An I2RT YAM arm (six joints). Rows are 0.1 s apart.
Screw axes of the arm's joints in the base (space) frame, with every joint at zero. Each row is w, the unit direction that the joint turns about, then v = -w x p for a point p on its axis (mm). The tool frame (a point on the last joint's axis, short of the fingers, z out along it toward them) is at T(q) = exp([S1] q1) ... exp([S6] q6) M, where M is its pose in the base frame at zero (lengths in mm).
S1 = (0, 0, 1, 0, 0, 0)
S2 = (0, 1, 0, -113.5, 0, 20)
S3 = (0, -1, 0, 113.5, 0, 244)
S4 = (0, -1, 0, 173.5, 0, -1)
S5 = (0, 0, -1, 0, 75, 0)
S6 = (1, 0, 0, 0, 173.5, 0)
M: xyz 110.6 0 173.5 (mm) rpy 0 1.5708 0 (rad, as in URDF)
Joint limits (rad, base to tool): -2.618..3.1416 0..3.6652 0..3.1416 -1.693..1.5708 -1.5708..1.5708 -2.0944..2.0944
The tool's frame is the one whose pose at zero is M.
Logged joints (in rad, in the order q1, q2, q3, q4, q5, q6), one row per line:
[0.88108, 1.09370, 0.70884, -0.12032, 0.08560, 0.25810]
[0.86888, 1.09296, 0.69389, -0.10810, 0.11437, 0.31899]
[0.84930, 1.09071, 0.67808, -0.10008, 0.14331, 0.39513]
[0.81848, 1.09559, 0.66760, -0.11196, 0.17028, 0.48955]
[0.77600, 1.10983, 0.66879, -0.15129, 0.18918, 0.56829]
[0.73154, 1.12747, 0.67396, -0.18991, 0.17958, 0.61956]
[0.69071, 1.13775, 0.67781, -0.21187, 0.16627, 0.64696]
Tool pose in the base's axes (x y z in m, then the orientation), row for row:
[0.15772, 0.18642, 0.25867, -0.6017, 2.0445, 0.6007]
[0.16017, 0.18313, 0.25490, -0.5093, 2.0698, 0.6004]
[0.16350, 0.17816, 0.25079, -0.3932, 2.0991, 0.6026]
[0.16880, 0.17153, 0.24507, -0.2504, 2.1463, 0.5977]
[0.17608, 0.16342, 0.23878, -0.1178, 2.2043, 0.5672]
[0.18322, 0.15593, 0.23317, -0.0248, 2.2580, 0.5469]
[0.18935, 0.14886, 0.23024, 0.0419, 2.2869, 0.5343]
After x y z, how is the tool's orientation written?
As a rotation vector, in radians.
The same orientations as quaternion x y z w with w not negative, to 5 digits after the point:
[-0.24305, 0.82585, 0.24265, 0.44724]
[-0.20572, 0.83603, 0.24251, 0.44713]
[-0.15868, 0.84709, 0.24318, 0.44511]
[-0.10058, 0.86210, 0.24008, 0.43478]
[-0.04695, 0.87862, 0.22608, 0.41798]
[-0.00979, 0.89165, 0.21596, 0.39777]
[0.01646, 0.89814, 0.20984, 0.38607]

